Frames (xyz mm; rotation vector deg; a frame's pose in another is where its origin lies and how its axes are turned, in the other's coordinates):
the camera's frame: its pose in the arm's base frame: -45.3 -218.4 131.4 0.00 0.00 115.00
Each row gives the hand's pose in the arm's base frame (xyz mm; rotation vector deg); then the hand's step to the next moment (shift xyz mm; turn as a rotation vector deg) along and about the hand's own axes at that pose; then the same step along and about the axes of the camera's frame.
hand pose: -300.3 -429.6 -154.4 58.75 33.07 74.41
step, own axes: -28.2 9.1 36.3 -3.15 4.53 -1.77
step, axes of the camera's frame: -42.6 -1.6 19.5 -0.60 5.20 2.49
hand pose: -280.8 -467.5 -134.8 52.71 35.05 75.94
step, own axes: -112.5 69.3 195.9 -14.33 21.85 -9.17
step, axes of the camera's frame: -181.9 -30.1 147.7 -1.87 24.99 11.79
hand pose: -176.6 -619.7 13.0 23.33 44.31 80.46
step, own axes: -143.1 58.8 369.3 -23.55 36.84 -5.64
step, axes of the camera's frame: -147.1 -169.5 331.6 -3.83 34.96 26.58
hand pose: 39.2 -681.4 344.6 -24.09 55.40 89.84
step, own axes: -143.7 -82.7 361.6 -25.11 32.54 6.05
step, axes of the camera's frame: 81.5 -260.1 289.8 0.22 25.05 33.14
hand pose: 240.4 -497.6 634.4 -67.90 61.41 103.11
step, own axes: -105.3 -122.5 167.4 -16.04 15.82 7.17
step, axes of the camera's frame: 135.0 -156.2 107.2 3.28 10.95 20.70
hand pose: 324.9 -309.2 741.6 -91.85 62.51 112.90
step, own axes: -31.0 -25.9 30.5 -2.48 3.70 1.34
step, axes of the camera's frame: 37.7 -25.4 22.2 0.39 2.89 3.62
